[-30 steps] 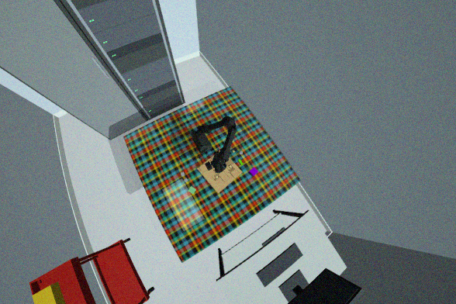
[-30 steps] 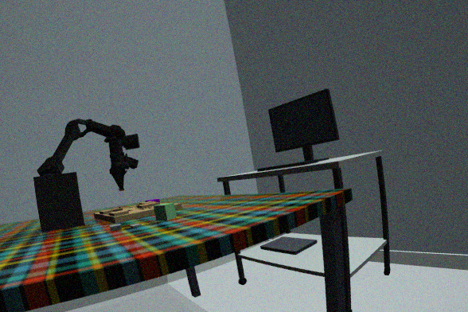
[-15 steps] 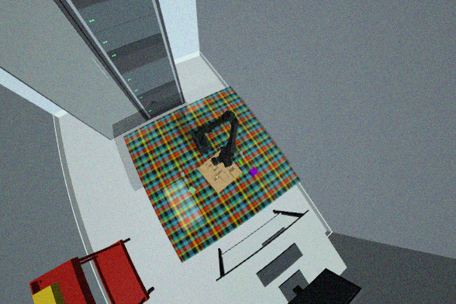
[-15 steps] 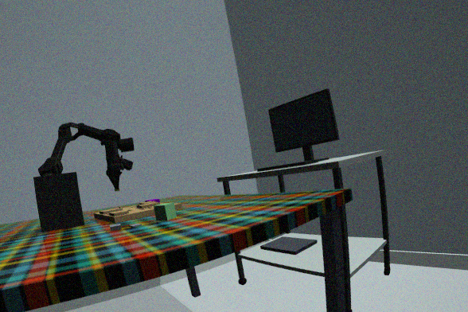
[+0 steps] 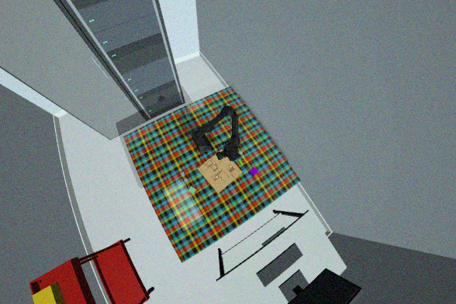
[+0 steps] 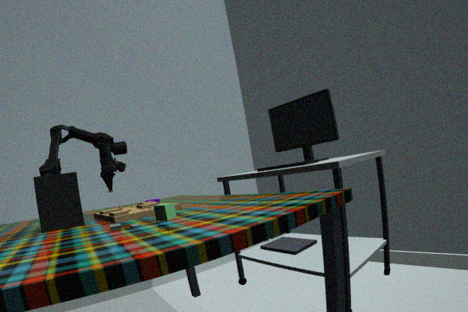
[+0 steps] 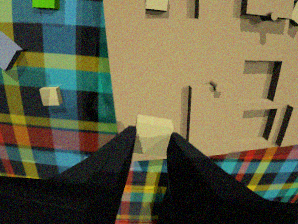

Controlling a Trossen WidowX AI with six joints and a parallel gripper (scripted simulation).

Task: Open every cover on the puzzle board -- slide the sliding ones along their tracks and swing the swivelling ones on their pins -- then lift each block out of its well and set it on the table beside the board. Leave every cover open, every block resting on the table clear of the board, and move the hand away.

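The bright green block lies 9 cm ahead of my gripper tip, 12 cm to the left of it and 10 cm below it. The rest, counted from my gripper tip: purple block: 22 cm ahead, 19 cm to the left, 10 cm below; grey piece: 1 cm behind, 42 cm to the right, 10 cm below; pale green block: 16 cm ahead, 38 cm to the right, 9 cm below.
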